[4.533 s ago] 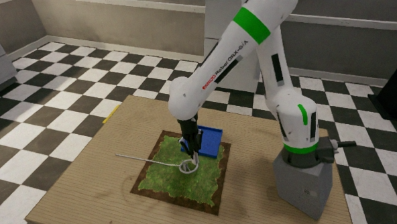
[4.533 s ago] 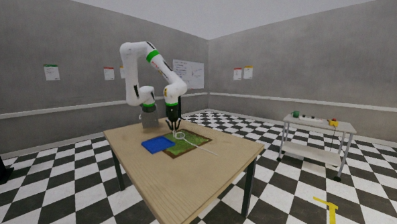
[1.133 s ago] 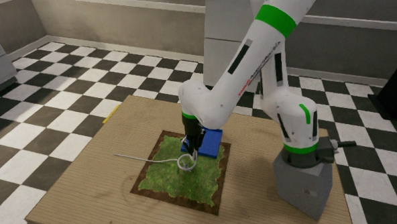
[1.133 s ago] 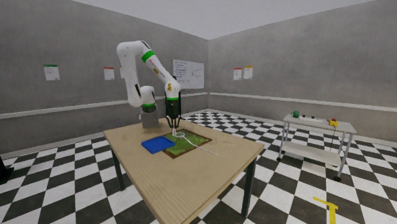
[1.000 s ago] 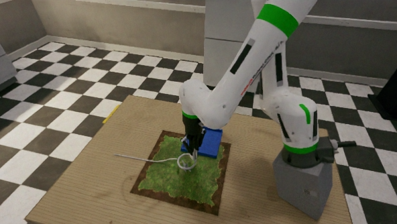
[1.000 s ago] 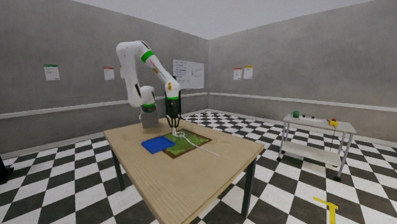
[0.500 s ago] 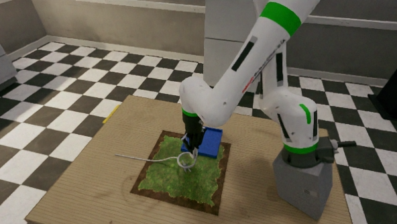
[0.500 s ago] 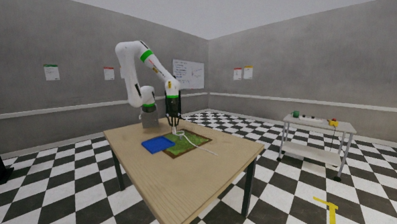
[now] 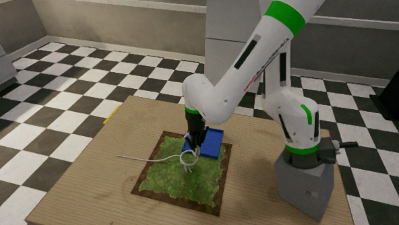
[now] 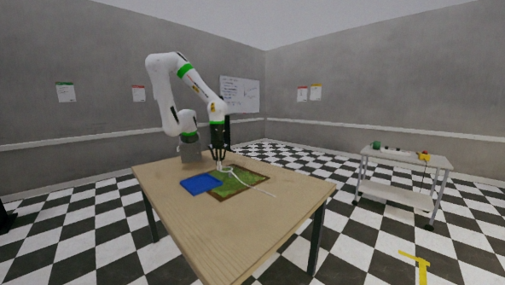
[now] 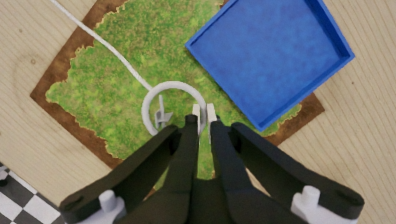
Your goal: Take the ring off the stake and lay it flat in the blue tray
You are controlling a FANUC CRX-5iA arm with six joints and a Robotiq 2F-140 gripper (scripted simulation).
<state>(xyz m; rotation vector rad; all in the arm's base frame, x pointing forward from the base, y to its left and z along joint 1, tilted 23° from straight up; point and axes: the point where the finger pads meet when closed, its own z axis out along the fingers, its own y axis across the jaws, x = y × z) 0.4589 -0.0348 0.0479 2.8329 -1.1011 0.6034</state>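
The blue tray is 140 mm to the right of my hand, 80 mm below it and 20 mm behind it. The rest, counted from my hand: white stake 70 mm below, 60 mm to the left, 40 mm ahead; green grass mat 110 mm below, 40 mm to the left, 40 mm ahead.
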